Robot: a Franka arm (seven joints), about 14 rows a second.
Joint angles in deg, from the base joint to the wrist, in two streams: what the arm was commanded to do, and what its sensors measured. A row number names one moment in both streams.
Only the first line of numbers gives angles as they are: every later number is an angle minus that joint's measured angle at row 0.
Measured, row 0:
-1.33, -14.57, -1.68, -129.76, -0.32, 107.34, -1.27
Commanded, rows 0 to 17:
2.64, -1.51, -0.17, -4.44, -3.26, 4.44, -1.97
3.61, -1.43, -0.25, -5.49, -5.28, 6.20, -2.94
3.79, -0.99, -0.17, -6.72, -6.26, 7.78, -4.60
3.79, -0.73, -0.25, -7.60, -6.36, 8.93, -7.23
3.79, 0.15, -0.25, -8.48, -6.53, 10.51, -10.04
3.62, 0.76, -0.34, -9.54, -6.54, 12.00, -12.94
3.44, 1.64, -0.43, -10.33, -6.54, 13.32, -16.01
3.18, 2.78, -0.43, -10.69, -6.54, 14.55, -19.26
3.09, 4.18, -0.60, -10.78, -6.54, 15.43, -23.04
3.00, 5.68, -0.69, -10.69, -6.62, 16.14, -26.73
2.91, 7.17, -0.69, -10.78, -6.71, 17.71, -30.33
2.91, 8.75, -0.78, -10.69, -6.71, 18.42, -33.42
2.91, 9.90, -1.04, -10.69, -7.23, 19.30, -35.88
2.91, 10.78, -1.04, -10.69, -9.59, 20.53, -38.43
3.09, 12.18, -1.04, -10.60, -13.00, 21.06, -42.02
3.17, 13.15, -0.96, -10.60, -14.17, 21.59, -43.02
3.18, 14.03, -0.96, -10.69, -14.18, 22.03, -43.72
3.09, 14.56, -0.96, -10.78, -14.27, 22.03, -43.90
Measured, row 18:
3.09, 13.29, -0.78, -10.80, -13.05, 21.06, -41.46
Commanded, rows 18 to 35:
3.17, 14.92, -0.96, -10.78, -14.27, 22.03, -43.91
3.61, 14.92, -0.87, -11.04, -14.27, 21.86, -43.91
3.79, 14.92, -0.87, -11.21, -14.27, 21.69, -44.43
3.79, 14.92, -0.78, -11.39, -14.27, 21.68, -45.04
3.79, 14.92, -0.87, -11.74, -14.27, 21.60, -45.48
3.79, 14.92, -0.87, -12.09, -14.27, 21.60, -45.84
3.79, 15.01, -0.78, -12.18, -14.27, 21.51, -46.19
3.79, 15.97, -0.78, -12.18, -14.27, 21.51, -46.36
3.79, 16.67, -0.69, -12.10, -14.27, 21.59, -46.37
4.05, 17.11, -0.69, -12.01, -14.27, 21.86, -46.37
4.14, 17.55, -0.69, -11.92, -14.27, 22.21, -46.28
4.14, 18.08, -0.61, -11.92, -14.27, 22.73, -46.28
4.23, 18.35, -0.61, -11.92, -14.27, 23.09, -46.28
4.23, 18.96, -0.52, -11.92, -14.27, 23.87, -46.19
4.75, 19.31, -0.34, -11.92, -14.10, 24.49, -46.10
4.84, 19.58, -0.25, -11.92, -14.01, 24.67, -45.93
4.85, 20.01, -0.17, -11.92, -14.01, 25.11, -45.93
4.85, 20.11, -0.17, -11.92, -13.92, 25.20, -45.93
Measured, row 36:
4.55, 19.50, -0.03, -11.95, -13.41, 24.04, -45.69
